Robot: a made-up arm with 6 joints.
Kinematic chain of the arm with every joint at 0, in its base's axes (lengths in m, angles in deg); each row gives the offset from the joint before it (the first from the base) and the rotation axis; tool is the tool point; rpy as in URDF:
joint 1: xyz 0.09 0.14 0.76 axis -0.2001 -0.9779 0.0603
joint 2: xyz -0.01 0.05 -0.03 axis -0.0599 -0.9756 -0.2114
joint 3: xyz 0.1 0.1 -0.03 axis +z
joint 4: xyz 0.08 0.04 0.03 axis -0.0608 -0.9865 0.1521
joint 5: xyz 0 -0.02 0.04 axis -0.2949 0.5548 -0.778
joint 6: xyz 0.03 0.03 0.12 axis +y
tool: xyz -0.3 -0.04 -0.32 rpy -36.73 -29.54 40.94
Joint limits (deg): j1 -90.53..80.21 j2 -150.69..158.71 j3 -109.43..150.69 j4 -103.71..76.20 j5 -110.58..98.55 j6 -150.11..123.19
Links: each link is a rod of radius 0.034 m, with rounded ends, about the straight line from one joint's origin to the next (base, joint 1, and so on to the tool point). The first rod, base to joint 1, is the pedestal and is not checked.
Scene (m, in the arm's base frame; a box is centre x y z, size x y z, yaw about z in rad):
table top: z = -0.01
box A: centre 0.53 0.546 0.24 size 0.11 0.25 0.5 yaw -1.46
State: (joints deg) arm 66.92 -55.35 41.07 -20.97 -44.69 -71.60
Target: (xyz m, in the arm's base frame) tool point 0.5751 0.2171 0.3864
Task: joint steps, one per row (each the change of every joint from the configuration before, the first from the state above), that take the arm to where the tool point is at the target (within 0.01 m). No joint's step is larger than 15 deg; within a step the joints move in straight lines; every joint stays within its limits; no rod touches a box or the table.
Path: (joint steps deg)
1: -13.32 -5.48 -0.45 0.36 -2.48 6.14
2: -13.31 -5.49 -0.44 0.36 -2.48 6.13
3: -13.32 -5.48 -0.45 0.36 -2.49 6.14
4: -13.32 -5.48 -0.44 0.36 -2.48 6.14
5: 13.82 0.08 -12.55 -3.51 12.05 -14.43
6: 13.82 0.07 -12.55 -3.51 12.04 -14.42
7: 13.81 0.08 -12.55 -3.51 12.05 -14.43
8: 13.82 0.08 -12.55 -3.50 12.05 -14.42

